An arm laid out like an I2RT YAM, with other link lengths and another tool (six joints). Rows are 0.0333 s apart.
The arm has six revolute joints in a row. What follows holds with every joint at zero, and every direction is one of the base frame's.
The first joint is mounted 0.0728 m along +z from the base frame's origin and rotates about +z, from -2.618 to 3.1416 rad.
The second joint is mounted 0.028 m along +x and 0.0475 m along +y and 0.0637 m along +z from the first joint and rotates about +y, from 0 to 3.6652 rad.
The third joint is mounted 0.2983 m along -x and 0.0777 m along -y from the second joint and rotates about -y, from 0 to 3.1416 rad.
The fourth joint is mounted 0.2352 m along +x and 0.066 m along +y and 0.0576 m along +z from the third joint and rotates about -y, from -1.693 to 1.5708 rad.
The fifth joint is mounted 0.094 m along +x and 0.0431 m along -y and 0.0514 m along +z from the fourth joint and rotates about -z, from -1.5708 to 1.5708 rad.
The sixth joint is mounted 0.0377 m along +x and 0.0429 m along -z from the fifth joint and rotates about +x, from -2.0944 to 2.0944 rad.
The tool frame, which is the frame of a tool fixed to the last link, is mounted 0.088 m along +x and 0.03 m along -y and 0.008 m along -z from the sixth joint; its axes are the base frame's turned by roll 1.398, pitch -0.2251 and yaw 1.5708 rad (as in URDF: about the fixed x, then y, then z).
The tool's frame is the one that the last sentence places.
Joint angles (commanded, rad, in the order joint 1, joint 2, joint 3, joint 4, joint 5, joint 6), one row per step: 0.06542 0.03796 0.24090 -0.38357 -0.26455 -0.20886; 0.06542 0.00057 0.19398 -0.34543 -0.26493 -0.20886; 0.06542 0.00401 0.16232 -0.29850 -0.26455 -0.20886; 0.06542 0.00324 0.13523 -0.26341 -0.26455 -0.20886; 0.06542 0.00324 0.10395 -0.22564 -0.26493 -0.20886; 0.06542 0.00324 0.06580 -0.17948 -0.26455 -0.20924; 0.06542 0.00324 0.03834 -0.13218 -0.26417 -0.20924; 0.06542 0.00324 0.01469 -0.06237 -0.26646 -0.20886; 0.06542 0.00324 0.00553 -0.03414 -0.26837 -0.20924; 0.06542 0.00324 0.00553 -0.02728 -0.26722 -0.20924; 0.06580 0.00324 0.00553 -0.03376 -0.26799 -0.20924; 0.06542 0.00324 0.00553 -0.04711 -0.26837 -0.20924; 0.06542 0.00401 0.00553 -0.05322 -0.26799 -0.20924; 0.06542 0.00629 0.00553 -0.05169 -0.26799 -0.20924; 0.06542 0.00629 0.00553 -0.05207 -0.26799 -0.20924; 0.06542 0.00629 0.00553 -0.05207 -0.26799 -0.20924
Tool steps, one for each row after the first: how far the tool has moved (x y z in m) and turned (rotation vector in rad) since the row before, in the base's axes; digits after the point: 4 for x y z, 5 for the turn. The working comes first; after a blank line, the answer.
Tool pose at each row, in the base's axes (x y z in m, rotation vector in rad; the steps are taken from these numbers as rounded here): 0.1696 0.0067 0.2183 1.09395 1.42327 1.48658; 0.1713 0.0069 0.2114 1.06961 1.40274 1.49840; 0.1750 0.0071 0.2073 1.05979 1.39389 1.50275; 0.1776 0.0073 0.2031 1.05238 1.38750 1.50617; 0.1804 0.0075 0.1974 1.04672 1.38301 1.50900; 0.1834 0.0076 0.1905 1.03977 1.37709 1.51154; 0.1857 0.0077 0.1885 1.02319 1.36233 1.51875; 0.1876 0.0082 0.1933 0.98342 1.32973 1.53770; 0.1881 0.0085 0.1954 0.96599 1.31707 1.54569; 0.1882 0.0083 0.1969 0.96077 1.31126 1.54717; 0.1881 0.0085 0.1955 0.96566 1.31680 1.54581; 0.1881 0.0084 0.1925 0.97697 1.32663 1.54113; 0.1881 0.0084 0.1910 0.98298 1.33146 1.53839; 0.1883 0.0084 0.1910 0.98362 1.33201 1.53813; 0.1883 0.0084 0.1909 0.98394 1.33229 1.53799; 0.1883 0.0084 0.1909 0.98394 1.33229 1.53799

0.0017 0.0002 -0.0069 0.00193 -0.02855 0.00037; 0.0037 0.0002 -0.0041 0.00072 -0.01180 -0.00038; 0.0026 0.0002 -0.0042 0.00057 -0.00875 0.00000; 0.0028 0.0002 -0.0057 0.00047 -0.00647 0.00038; 0.0030 0.0001 -0.0069 0.00012 -0.00812 -0.00033; 0.0023 0.0001 -0.0020 0.00126 -0.01980 -0.00038; 0.0019 0.0005 0.0048 0.00355 -0.04593 0.00225; 0.0005 0.0003 0.0021 0.00097 -0.01915 0.00193; 0.0001 -0.0002 0.0015 0.00041 -0.00684 -0.00115; -0.0001 0.0002 -0.0014 -0.00040 0.00646 0.00115; 0.0000 -0.0001 -0.0030 -0.00086 0.01332 -0.00001; 0.0000 0.0000 -0.0015 -0.00047 0.00687 -0.00037; 0.0002 0.0000 0.0000 -0.00004 0.00075 0.00000; 0.0000 0.0000 -0.0001 -0.00003 0.00038 0.00000; 0.0000 0.0000 0.0000 0.00000 0.00000 0.00000
